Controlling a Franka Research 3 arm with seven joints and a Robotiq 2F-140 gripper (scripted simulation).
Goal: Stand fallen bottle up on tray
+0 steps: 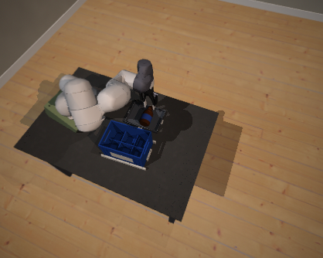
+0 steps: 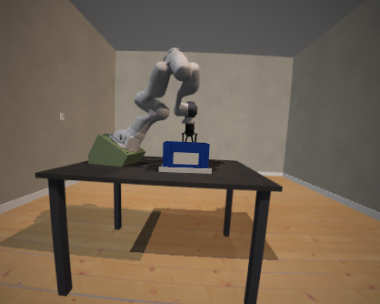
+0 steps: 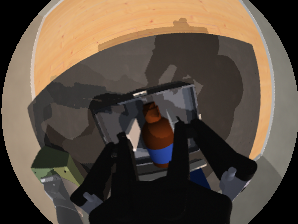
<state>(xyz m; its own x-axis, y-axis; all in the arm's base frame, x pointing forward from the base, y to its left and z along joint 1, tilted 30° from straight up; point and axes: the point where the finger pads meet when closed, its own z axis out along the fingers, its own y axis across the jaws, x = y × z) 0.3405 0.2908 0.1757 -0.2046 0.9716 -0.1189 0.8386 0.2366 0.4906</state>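
My gripper is now 60 mm above the brown bottle, 50 mm to the left of it and 10 mm short of it. Also, from my hand: blue crate (320 mm to the right, 40 mm ahead, 20 mm below); then dark tray (90 mm below, 50 mm to the right, 10 mm behind).
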